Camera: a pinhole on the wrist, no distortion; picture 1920 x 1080 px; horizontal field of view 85.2 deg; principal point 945.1 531.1 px. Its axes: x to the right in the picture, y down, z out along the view. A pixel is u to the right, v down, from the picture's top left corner.
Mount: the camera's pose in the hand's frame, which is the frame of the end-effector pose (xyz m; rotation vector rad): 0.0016 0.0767 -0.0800 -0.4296 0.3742 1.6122
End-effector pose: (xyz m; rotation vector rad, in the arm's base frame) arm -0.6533 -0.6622 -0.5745 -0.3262 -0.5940 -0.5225
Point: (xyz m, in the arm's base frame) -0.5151 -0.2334 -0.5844
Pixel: 1598 639
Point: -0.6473 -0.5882 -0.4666
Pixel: 121 255
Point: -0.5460 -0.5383 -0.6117
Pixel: 1507 372
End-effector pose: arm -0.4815 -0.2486 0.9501 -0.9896 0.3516 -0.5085
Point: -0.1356 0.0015 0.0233
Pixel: outside the picture
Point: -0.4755 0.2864 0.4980
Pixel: 1790 1008
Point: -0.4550 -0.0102 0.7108
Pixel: 1590 860
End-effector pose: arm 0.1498 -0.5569 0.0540 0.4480 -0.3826 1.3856
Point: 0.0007 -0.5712 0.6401
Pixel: 562 6
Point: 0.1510 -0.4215 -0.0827
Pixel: behind the camera
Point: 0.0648 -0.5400 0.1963
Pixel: 462 72
